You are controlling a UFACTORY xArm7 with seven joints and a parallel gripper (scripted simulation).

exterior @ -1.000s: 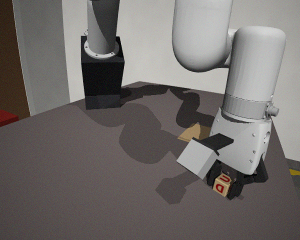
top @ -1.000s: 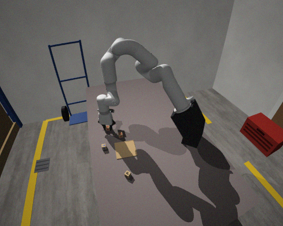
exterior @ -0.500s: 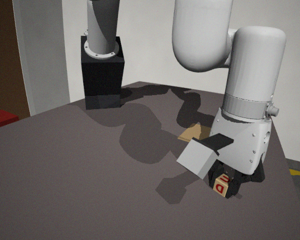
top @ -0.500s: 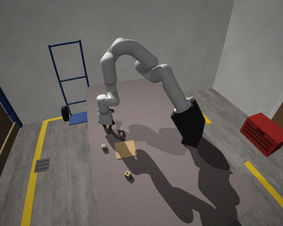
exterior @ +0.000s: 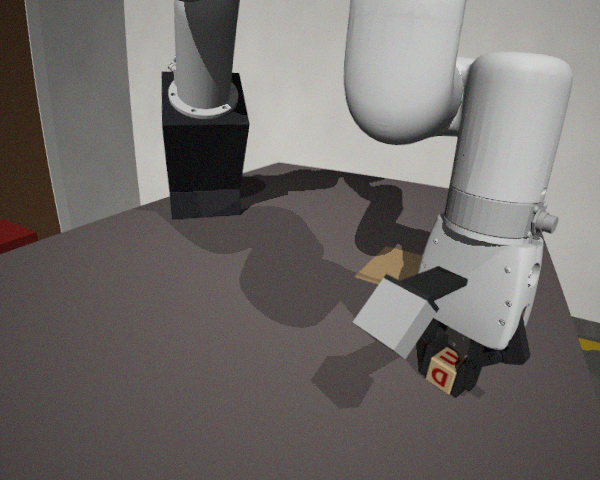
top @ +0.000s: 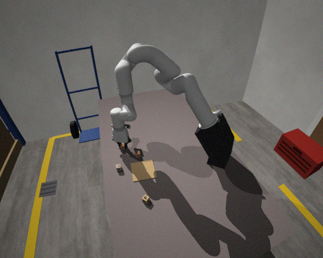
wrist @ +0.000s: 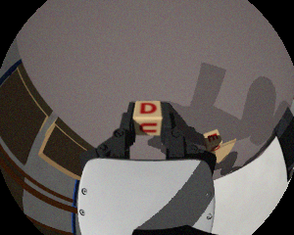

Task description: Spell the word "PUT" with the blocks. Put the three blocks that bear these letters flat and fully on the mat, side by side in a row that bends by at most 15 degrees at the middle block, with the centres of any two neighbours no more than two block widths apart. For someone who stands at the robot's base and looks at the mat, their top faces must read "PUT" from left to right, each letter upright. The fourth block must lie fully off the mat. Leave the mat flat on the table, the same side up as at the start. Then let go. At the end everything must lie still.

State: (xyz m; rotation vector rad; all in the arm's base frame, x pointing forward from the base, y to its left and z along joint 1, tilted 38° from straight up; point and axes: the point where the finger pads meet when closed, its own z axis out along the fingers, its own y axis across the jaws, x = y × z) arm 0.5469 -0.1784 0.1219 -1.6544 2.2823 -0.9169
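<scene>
Now: hand 23 cm to the right of the tan mat, 9 cm past it and 2 cm above it.
</scene>
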